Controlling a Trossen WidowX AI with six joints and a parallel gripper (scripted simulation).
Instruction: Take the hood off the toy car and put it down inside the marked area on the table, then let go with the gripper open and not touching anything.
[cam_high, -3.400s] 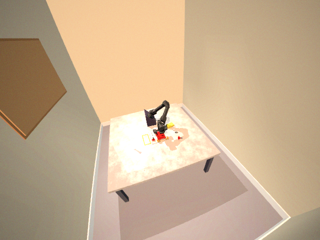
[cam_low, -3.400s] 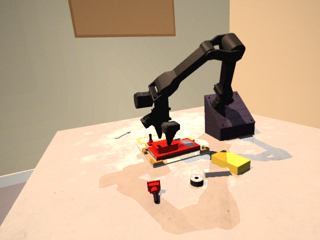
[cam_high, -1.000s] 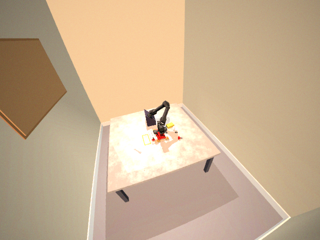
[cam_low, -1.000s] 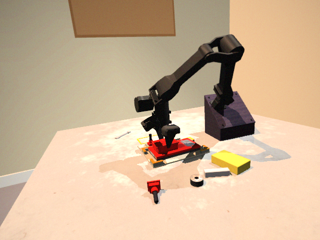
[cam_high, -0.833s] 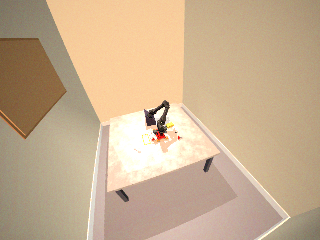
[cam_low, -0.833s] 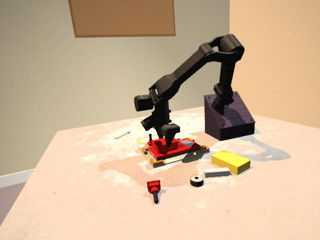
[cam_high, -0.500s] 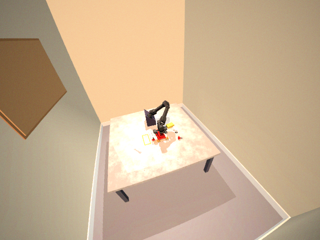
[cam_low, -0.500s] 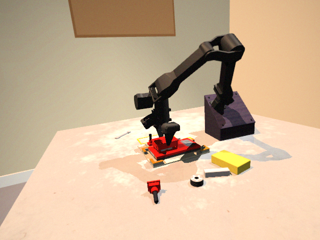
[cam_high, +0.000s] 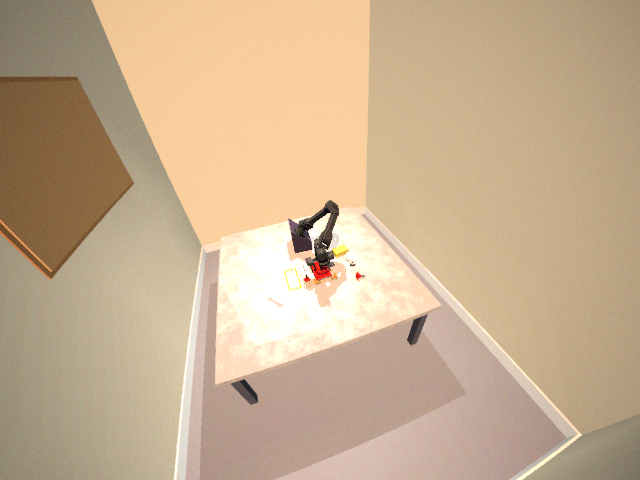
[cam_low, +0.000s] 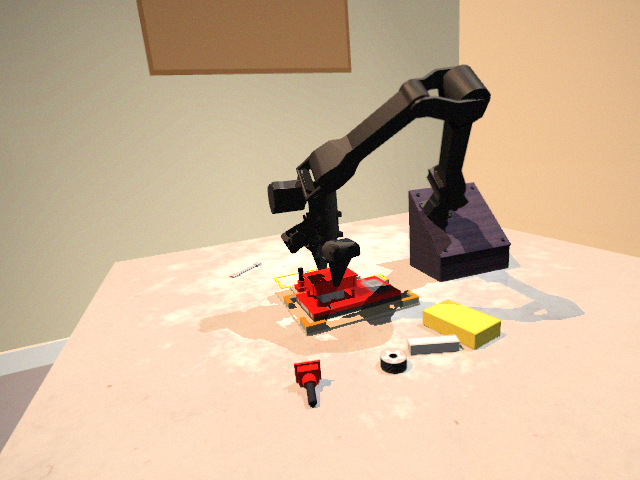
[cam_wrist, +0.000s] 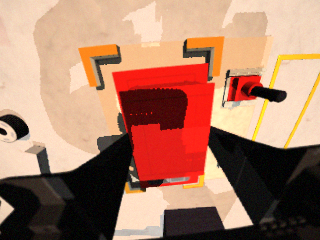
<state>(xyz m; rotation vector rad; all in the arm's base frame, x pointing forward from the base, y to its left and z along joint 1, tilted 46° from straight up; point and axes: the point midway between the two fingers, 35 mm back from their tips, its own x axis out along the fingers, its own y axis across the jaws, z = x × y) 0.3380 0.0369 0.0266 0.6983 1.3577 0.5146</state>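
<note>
Now: gripper tip 110 mm to the left of the black shaft, 30 mm above it and 20 mm short of it. The rest, counted from my gripper tip: grey bar: 240 mm to the left, 60 mm behind, 50 mm below; black ring: 240 mm to the left, 50 mm below, 10 mm ahead; red hood: 10 mm above.
</note>
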